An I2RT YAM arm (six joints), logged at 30 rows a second.
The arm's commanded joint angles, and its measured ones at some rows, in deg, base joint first. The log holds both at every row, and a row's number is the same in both.
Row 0, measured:
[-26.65 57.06 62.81 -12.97 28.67 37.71]
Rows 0 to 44, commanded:
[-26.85 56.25 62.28 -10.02 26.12 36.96]
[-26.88 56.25 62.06 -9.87 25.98 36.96]
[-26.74 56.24 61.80 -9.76 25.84 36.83]
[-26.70 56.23 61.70 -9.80 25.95 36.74]
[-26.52 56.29 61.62 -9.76 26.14 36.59]
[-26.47 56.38 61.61 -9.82 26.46 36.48]
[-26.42 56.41 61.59 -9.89 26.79 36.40]
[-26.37 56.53 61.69 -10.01 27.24 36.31]
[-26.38 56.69 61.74 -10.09 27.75 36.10]
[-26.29 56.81 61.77 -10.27 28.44 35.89]
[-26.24 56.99 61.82 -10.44 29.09 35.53]
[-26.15 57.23 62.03 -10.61 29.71 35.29]
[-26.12 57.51 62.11 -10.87 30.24 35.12]
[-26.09 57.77 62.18 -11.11 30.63 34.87]
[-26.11 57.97 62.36 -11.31 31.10 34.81]
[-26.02 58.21 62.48 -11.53 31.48 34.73]
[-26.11 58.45 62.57 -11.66 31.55 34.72]
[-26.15 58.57 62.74 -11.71 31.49 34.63]
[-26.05 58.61 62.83 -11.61 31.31 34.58]
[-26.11 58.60 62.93 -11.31 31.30 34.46]
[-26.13 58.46 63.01 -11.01 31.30 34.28]
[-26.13 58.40 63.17 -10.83 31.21 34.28]
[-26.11 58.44 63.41 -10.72 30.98 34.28]
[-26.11 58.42 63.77 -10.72 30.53 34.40]
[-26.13 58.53 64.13 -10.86 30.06 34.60]
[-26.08 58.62 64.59 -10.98 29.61 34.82]
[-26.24 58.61 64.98 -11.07 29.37 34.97]
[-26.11 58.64 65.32 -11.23 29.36 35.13]
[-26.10 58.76 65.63 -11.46 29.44 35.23]
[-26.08 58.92 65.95 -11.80 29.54 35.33]
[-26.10 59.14 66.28 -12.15 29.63 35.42]
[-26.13 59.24 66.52 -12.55 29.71 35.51]
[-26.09 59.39 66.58 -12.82 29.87 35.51]
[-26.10 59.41 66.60 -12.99 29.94 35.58]
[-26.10 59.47 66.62 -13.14 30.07 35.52]
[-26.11 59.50 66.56 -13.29 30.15 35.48]
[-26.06 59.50 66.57 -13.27 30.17 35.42]
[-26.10 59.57 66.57 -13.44 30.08 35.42]
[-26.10 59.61 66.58 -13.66 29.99 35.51]
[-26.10 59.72 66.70 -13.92 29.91 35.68]
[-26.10 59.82 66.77 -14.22 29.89 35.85]
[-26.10 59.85 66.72 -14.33 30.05 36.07]
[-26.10 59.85 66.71 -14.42 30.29 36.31]
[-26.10 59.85 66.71 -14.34 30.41 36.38]
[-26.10 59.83 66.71 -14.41 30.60 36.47]
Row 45, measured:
[-26.52 59.86 64.58 -14.98 30.63 35.64]
